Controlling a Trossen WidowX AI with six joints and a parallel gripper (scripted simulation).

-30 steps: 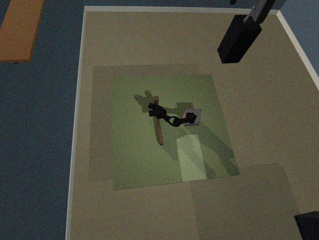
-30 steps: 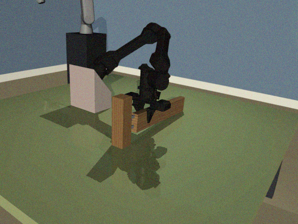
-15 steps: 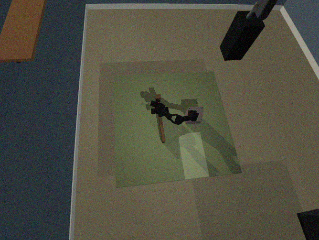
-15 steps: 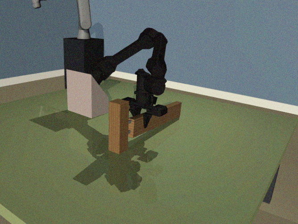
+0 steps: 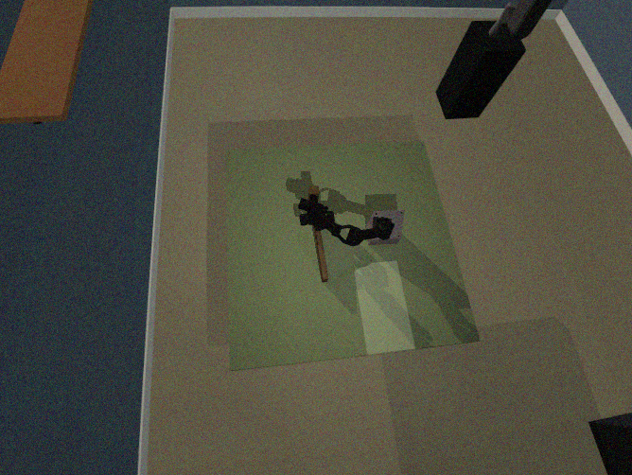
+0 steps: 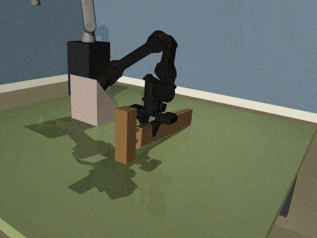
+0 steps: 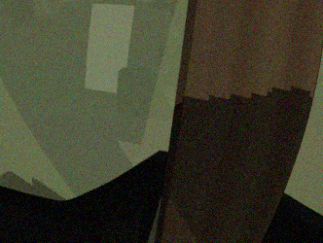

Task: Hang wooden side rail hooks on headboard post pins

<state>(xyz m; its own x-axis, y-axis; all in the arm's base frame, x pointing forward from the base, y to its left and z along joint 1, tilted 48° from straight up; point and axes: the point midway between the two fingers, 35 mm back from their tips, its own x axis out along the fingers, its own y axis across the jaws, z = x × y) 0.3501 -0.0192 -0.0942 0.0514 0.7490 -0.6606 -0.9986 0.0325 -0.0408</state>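
Now: gripper tip 140 mm to the left of the wooden headboard post and 40 mm below it.
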